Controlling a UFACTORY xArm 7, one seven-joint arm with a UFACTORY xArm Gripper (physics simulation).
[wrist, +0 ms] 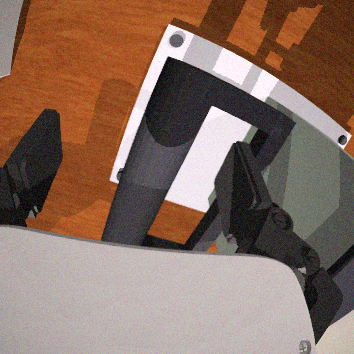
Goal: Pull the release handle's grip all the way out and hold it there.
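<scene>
The release handle's grip point(150, 160) is a thick dark round bar, running slantwise from upper centre to the lower edge, where the gripper's pale body hides its end. A dark arm point(240, 102) joins its upper end to the right. Behind it is a white plate point(232, 66) with screw holes. My gripper point(142, 146) is wide open and empty. In the view the grip lies between the two fingers, nearer the right one. The right finger overlaps the handle's opening, right of the bar; the left finger is well to the left of it. Contact cannot be told.
A grey-green recessed panel point(312, 192) adjoins the white plate at the right, behind the right finger. Part of a pale grey object point(6, 40) shows at the top left corner. The brown wooden surface point(65, 65) bears shadows of the handle and gripper.
</scene>
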